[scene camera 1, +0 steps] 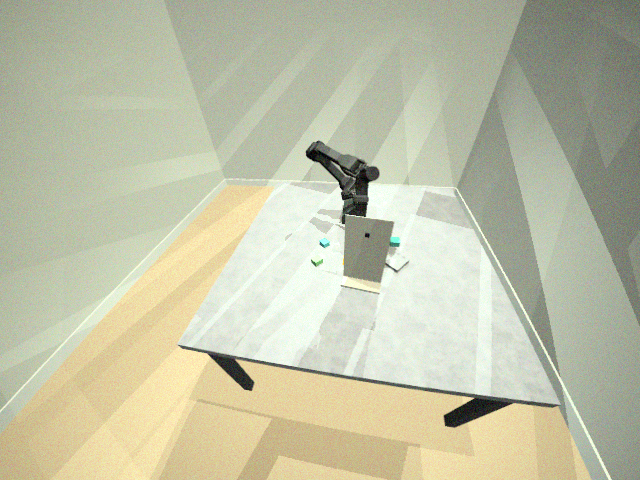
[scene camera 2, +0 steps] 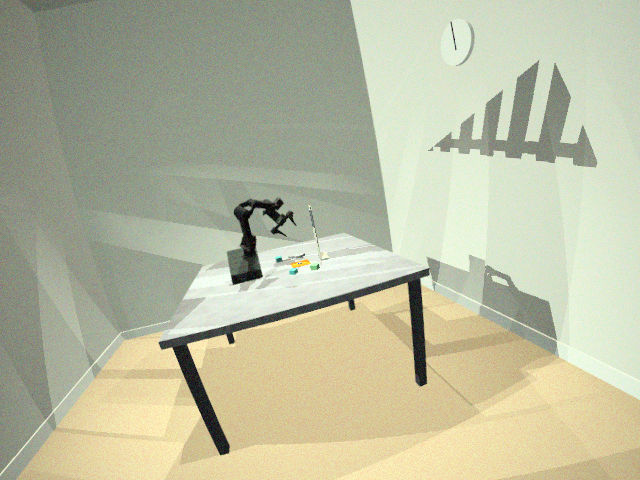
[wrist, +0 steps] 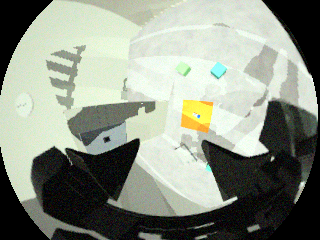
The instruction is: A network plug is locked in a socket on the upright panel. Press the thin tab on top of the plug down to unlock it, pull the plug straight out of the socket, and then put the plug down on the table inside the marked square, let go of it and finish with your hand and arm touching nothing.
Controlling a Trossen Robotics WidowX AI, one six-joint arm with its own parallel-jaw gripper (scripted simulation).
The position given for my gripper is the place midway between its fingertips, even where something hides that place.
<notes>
My gripper (wrist: 171, 142) is open, with nothing in its grasp. Also in view: an upright panel (wrist: 97, 129) and an orange marked square (wrist: 203, 108).
</notes>
